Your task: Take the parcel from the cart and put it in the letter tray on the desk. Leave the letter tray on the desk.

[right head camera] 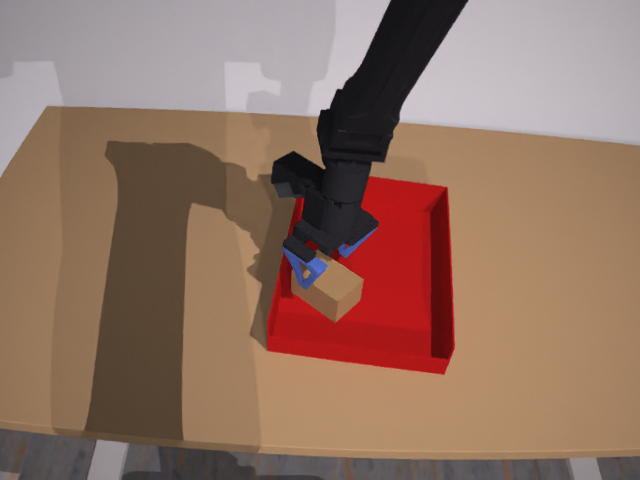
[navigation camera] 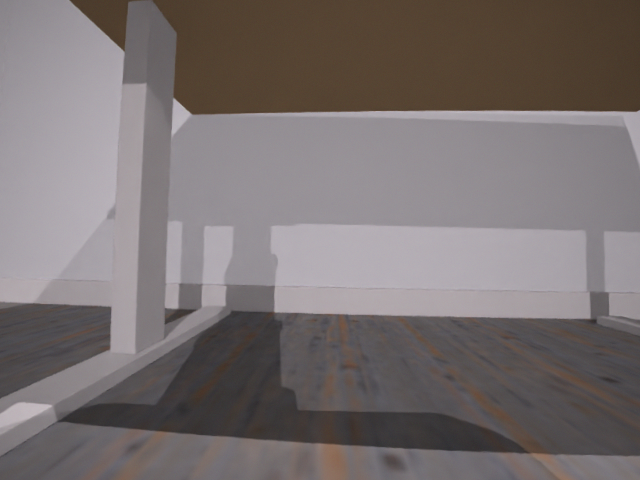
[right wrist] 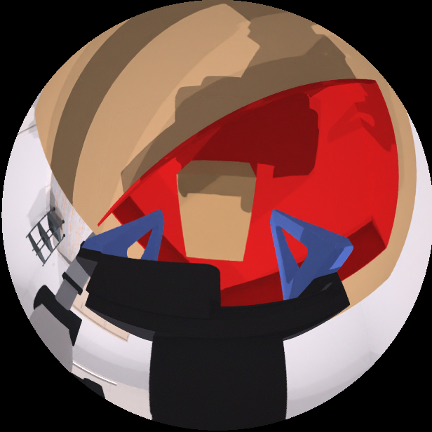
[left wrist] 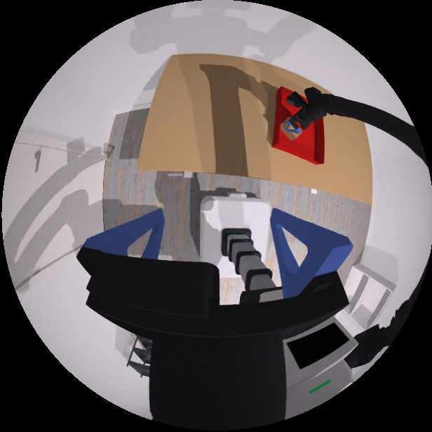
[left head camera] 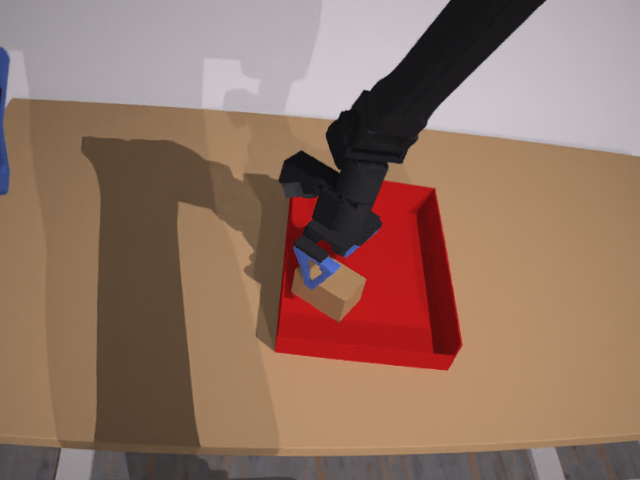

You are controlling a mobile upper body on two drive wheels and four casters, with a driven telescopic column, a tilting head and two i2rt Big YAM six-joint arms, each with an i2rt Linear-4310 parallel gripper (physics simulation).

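Places are measured from the left arm's base along level axes (x right, y ahead, z up), in millimetres.
Where they show: right gripper, fingertip midpoint: (right head camera: 323,270) (left head camera: 326,270).
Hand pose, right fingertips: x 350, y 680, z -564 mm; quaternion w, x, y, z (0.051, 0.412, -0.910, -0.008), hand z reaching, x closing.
Observation:
Each offset is from my right fingertips to the top centre of the thing. "*": to the spot under its first point. Level surfaces: height alone.
The tan box-shaped parcel @(dx +6, dy -8, dz +1 mm) (left head camera: 343,286) (right head camera: 338,284) (left wrist: 291,136) (right wrist: 217,227) lies in the red letter tray @(dx +72, dy +41, dz +13 mm) (left head camera: 361,352) (right head camera: 361,355) (left wrist: 300,156) (right wrist: 350,165), near its left wall and turned at an angle to it. The tray stands on the desk @(dz -52 mm) (left head camera: 542,310) (right head camera: 542,310) (left wrist: 170,125). My right gripper (left head camera: 329,268) (right head camera: 324,268) (right wrist: 216,215) is open just above the parcel, its blue fingers spread to either side of it. My left gripper (left wrist: 216,214) is open and empty, high in front of the desk; part of it shows at the left edge in the left head view. I cannot identify the cart.
A wall stands behind the desk. A white desk leg @(* dx -475, dy +102, dz -478 mm) (navigation camera: 134,206) stands at the left in the navigation view. The left wrist view shows the robot's white base (left wrist: 212,235), a dark rack (left wrist: 144,356) at the lower left and a white shelf unit at the lower right.

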